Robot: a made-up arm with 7 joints.
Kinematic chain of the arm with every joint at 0, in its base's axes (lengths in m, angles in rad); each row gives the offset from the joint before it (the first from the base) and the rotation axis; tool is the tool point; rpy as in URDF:
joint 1: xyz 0 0 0.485 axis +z
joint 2: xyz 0 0 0 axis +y
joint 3: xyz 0 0 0.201 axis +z
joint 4: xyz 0.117 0 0 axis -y
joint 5: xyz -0.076 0 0.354 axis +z
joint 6: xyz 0 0 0 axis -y
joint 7: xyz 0.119 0 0 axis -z
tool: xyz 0 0 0 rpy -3.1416 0 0
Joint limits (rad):
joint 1: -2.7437..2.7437
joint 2: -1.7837..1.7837
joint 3: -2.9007..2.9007
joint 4: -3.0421..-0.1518
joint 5: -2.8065..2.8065
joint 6: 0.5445..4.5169
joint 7: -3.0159..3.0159
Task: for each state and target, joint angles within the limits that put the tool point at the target. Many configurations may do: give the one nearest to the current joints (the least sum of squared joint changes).
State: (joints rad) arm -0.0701 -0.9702 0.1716 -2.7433 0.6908 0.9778 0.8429
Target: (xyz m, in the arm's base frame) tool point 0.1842 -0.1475 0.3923
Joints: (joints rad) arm -0.6428 -0.6389 -0.1603 -3.0421 0.1365 0.5445 0.8429
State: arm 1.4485 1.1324 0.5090 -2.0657 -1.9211 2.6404 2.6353
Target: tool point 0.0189 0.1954 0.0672
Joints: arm 1.1953 1.0748 -0.0900 -2.2489 -2.0463 2.6850 2.6353
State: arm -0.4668 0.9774 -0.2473 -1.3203 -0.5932 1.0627 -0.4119
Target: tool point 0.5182 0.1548 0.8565
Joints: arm 0.0893 0.0836 0.2895 -1.0909 -0.5214 0.8664 -0.4119
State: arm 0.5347 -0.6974 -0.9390 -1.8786 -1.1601 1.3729 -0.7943
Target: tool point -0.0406 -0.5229 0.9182
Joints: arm 0.2568 -0.9334 -1.0882 -1.2992 -1.1831 1.4592 -0.7943
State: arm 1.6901 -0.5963 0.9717 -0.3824 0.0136 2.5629 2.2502
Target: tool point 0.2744 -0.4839 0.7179
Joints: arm 2.0654 -1.1545 0.9689 -0.1518 -0.0268 2.9468 2.2502
